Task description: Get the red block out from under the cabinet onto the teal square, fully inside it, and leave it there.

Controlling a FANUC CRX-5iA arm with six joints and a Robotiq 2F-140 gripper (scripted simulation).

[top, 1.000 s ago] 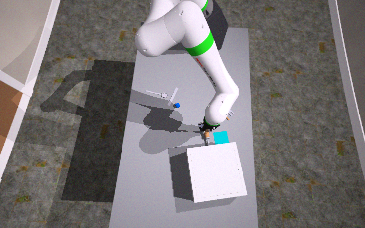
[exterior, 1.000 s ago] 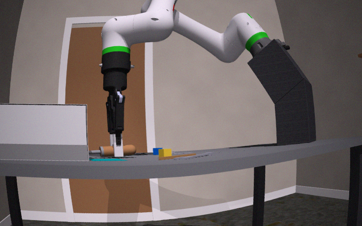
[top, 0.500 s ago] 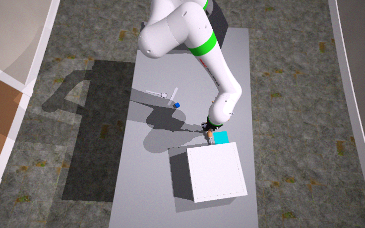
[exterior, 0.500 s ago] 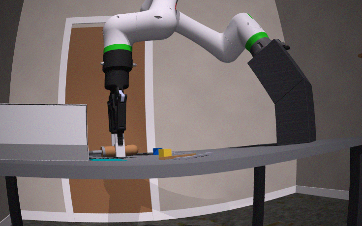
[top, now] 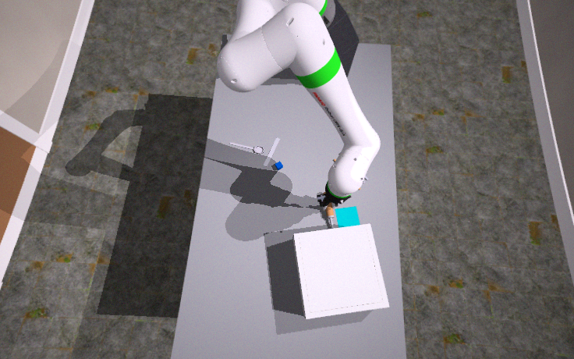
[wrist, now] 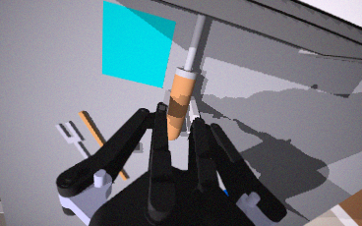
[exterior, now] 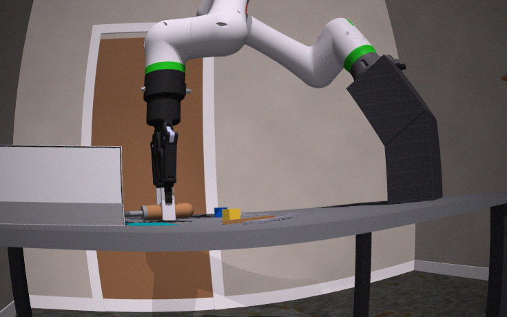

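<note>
My gripper is now 120 mm past the yellow block, 50 mm to the right of it and 30 mm above it. Also, from my hand: orange stick 150 mm behind, 80 mm to the left, 30 mm below; then long grey hook tool 120 mm ahead, 60 mm to the left, 20 mm below; then teal square 40 mm ahead, 90 mm to the left, 40 mm below.
</note>
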